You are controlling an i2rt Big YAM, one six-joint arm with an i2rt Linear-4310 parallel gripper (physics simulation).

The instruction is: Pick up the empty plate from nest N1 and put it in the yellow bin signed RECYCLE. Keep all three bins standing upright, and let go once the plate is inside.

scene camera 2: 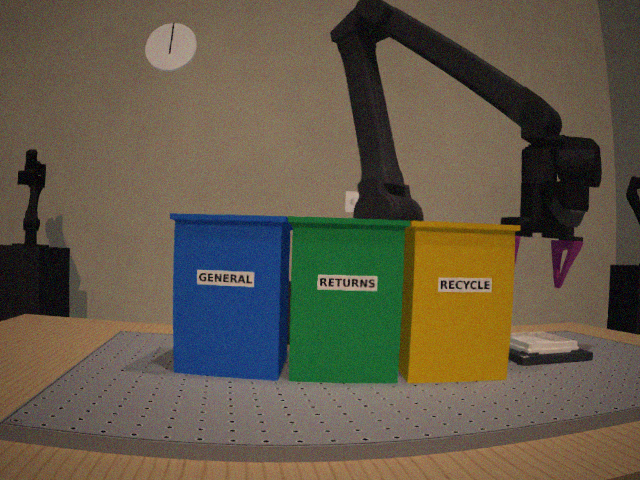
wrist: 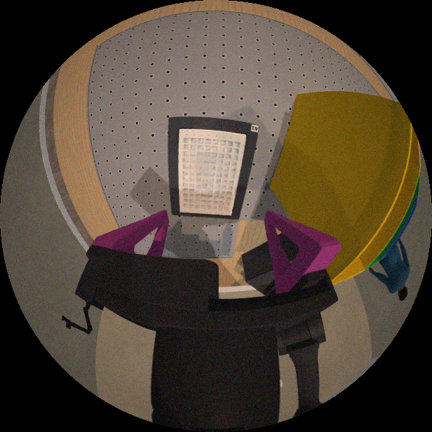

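My gripper, visible in scene camera 2. Yellow bin in scene camera 2 [458, 278]. My gripper, visible in the wrist view too. Yellow bin in the wrist view [343, 170]. My gripper, same spot: [scene camera 2: 565, 234] and [wrist: 132, 267].
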